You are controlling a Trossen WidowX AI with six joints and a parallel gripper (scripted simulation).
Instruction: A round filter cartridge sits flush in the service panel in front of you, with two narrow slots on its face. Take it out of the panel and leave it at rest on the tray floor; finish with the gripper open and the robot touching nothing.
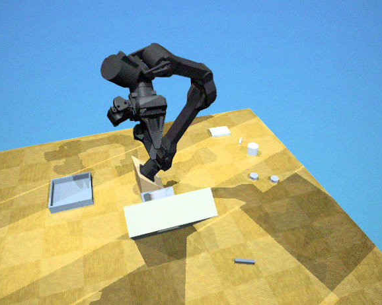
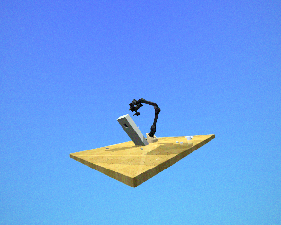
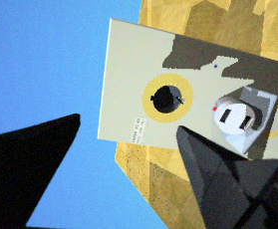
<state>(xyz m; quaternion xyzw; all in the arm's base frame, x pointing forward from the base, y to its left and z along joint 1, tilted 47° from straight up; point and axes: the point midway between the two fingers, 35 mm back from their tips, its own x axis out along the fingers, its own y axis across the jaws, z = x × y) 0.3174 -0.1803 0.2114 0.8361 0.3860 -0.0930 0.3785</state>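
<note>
Right now the filter cartridge is 16 cm below my gripper tip and 2 cm behind it. From my gripper tip the other things lie so: grey bar (39 cm below, 23 cm to the left, 8 cm ahead); then pin (51 cm behind, 41 cm to the left, 39 cm below); then grey-blue tray (39 cm below, 32 cm to the right, 32 cm behind).
</note>
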